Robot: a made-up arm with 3 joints. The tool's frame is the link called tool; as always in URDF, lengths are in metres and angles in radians. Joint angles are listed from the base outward. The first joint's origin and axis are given. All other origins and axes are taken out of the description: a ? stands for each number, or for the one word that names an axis. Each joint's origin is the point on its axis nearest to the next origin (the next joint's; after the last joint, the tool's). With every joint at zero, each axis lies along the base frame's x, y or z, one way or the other. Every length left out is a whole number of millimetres.
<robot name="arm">
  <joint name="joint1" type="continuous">
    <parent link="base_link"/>
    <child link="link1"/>
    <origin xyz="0 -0.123 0.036"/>
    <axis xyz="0 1 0"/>
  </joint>
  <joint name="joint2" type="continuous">
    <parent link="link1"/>
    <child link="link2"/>
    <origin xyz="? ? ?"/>
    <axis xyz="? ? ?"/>
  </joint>
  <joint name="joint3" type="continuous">
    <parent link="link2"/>
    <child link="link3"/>
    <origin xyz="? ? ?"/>
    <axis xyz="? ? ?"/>
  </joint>
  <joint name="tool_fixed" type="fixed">
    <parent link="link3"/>
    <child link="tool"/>
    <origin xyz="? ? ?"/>
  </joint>
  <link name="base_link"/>
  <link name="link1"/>
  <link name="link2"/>
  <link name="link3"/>
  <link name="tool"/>
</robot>
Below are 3 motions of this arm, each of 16 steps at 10 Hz.
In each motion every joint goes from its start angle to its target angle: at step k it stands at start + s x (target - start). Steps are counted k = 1, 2, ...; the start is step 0. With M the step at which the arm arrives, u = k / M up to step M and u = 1 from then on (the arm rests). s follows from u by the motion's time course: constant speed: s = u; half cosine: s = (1 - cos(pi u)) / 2; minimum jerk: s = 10 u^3 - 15 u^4 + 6 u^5.
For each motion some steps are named. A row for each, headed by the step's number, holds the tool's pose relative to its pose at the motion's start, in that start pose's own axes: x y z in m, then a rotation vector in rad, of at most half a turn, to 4 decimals.
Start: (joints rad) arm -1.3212 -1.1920 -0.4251
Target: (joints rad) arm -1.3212 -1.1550 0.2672
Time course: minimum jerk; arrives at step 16
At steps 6, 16:
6: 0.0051 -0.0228 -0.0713 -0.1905 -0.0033 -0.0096
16: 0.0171 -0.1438 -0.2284 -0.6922 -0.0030 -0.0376

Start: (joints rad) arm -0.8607 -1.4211 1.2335
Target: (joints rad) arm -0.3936 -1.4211 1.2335
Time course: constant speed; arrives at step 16
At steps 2, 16:
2: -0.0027 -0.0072 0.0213 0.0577 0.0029 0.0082
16: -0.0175 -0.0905 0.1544 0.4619 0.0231 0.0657

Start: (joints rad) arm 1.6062 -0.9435 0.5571
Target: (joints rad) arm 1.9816 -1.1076 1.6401
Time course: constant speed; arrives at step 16
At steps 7, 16:
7: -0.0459 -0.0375 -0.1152 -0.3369 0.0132 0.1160
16: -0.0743 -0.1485 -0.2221 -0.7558 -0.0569 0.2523

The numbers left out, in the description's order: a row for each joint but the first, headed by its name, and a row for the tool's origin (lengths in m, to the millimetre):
joint2: xyz -0.104 0 0.076, axis 0 0 -1
joint3: xyz 0.325 0.109 0, axis -1 0 0
tool: xyz 0 0.39 -0.067

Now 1 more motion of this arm.
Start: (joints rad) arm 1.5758 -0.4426 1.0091
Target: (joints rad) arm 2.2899 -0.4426 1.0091
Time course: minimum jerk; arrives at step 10
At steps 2, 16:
2: -0.0109 0.0053 0.0028 0.0177 0.0199 0.0316
16: -0.1888 0.0312 0.0861 0.3058 0.3437 0.5461

